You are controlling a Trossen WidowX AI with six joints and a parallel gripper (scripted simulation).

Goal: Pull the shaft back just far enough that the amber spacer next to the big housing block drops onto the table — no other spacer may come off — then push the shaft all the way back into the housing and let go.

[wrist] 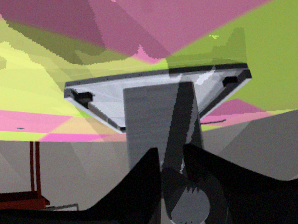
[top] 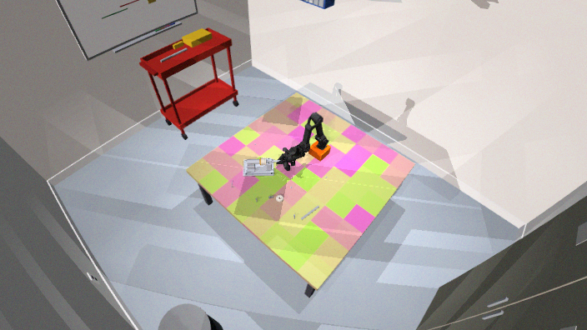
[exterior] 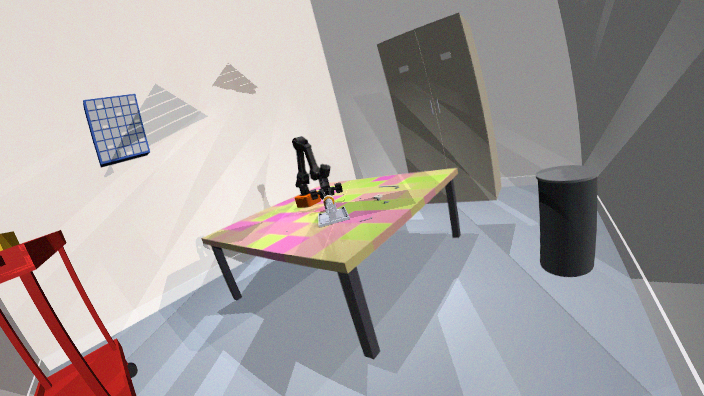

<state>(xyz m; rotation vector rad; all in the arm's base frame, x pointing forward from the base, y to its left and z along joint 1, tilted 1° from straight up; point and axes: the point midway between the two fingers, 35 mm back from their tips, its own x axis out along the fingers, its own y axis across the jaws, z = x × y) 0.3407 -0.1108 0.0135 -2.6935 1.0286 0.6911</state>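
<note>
The thin shaft is 30 mm ahead of my gripper tip, 30 mm to the right of it and 20 mm above it. The rest, counted from my gripper tip: white disc (170 mm ahead, 220 mm to the left, 60 mm below).
</note>
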